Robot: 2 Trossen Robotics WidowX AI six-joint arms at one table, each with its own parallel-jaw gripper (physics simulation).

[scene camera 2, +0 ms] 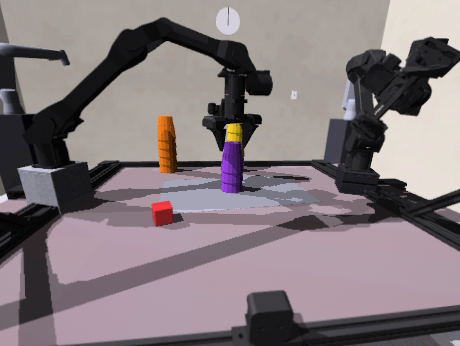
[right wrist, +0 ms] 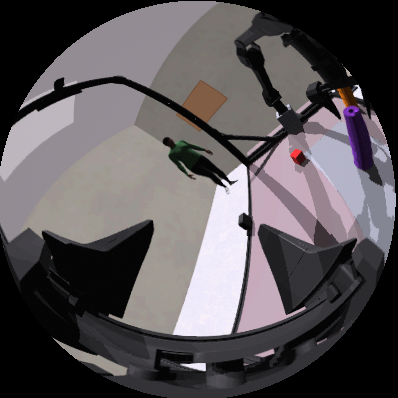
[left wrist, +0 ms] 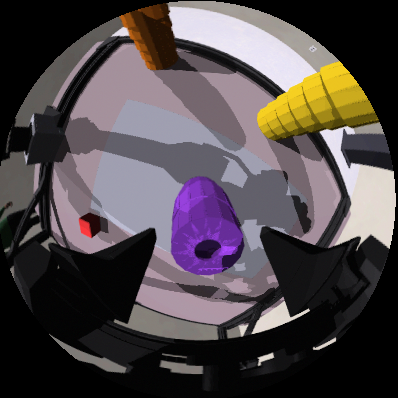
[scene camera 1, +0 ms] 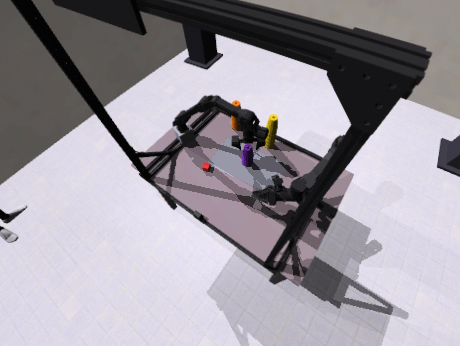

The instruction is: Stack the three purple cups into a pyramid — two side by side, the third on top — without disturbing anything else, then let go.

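Frame: origin at the left arm's base, x ahead, y up, z right, level; millimetres.
Where they show: left gripper, fingertip midpoint: point(scene camera 2: 233, 149) point(left wrist: 209, 233) point(scene camera 1: 248, 149); right gripper, fingertip midpoint: point(scene camera 2: 380, 97) point(right wrist: 207, 228) point(scene camera 1: 251, 194); left arm's base, link origin: point(scene camera 2: 54, 164) point(right wrist: 282, 110) point(scene camera 1: 182, 128); right arm's base, link origin: point(scene camera 2: 357, 168).
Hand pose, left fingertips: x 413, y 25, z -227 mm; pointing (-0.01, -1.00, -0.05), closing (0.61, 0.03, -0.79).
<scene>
Each offset is from my left fingertips to the top centre of the thing. Level surfaces: height alone.
The purple cups {dx +1, dy +20, dz -1 mm} point(scene camera 1: 247, 158) point(scene camera 2: 231, 170) point(left wrist: 202, 217) point(right wrist: 359, 142) form one upright nested column, with a hole in its top end, on the grey-blue mat {dy -130 mm} point(scene camera 2: 190, 201) point(left wrist: 117, 175). The lower cups are mostly hidden inside the column. My left gripper point(scene camera 1: 248, 144) point(scene camera 2: 233, 144) point(left wrist: 209, 233) is open and empty, pointing down. Its fingers stand apart on either side of the column's top in the left wrist view; scene camera 2 shows it around the height of the column's top. My right gripper point(right wrist: 207, 228) is open and empty, raised away from the cups at the right.
An orange cup column point(scene camera 1: 236, 115) point(scene camera 2: 167, 145) point(left wrist: 154, 42) stands at the back left. A yellow cup column {dx -32, dy +117, dz -204 mm} point(scene camera 1: 271, 131) point(scene camera 2: 234, 132) point(left wrist: 320, 102) stands behind the purple one. A red cube {dx -112, dy -91, dz +240 mm} point(scene camera 1: 206, 167) point(scene camera 2: 162, 213) point(left wrist: 89, 225) point(right wrist: 297, 156) lies near the mat's front left. Dark frame rails edge the table.
</scene>
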